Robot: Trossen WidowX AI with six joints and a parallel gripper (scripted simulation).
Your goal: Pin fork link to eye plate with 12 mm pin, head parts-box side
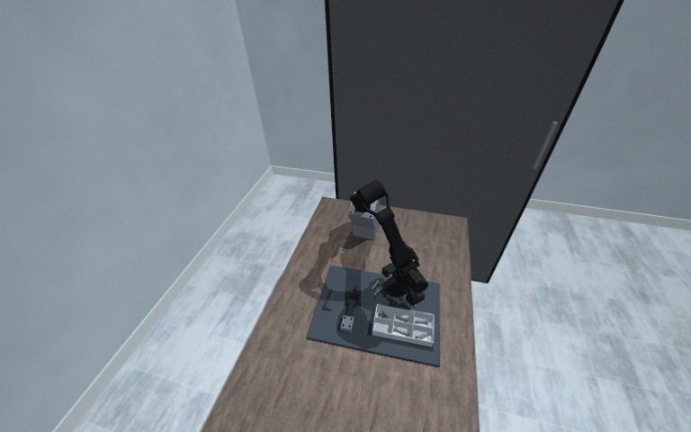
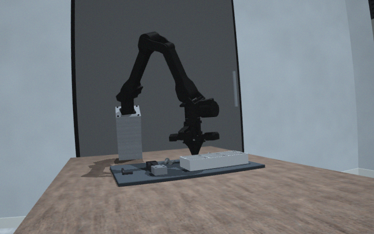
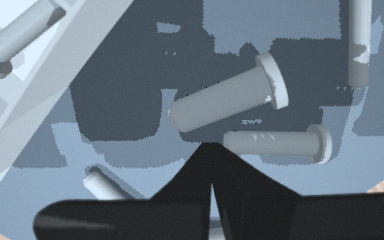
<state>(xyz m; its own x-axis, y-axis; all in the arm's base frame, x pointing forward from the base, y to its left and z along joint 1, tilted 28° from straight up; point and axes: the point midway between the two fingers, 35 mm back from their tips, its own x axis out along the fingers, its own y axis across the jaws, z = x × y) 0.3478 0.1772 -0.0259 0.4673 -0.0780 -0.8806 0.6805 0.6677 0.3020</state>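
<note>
My gripper is now 20 mm past the pale grey pin, 20 mm to the left of it and 30 mm above it. Also, from my hand: dark eye plate (70 mm ahead, 190 mm to the right, 30 mm below); then dark mat (60 mm ahead, 90 mm to the right, 50 mm below); then white parts box (130 mm ahead, 10 mm to the left, 30 mm below).
</note>
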